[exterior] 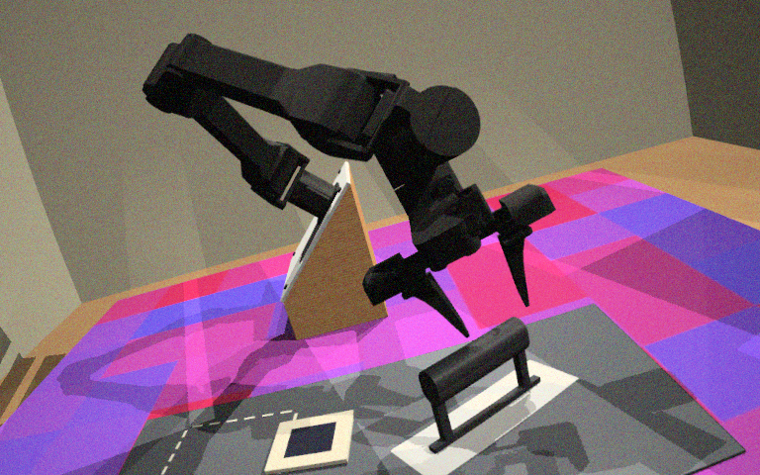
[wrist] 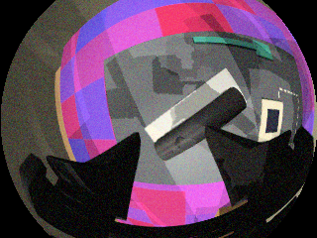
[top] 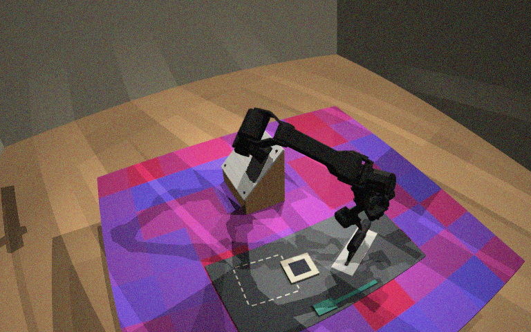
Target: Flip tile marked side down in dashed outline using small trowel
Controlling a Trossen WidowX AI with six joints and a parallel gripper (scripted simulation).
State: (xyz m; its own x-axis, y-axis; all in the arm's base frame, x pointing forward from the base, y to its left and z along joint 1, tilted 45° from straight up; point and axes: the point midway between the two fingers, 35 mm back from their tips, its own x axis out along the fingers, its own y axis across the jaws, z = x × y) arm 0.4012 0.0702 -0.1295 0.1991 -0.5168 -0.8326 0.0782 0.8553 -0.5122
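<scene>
My gripper tip is now 15 cm to the left of the grey mat, 13 cm above it and 1 cm past it. Also, from my gripper tip: tile (22 cm to the right, 10 cm below, 4 cm behind); green trowel (18 cm to the right, 13 cm ahead, 10 cm below).
</scene>
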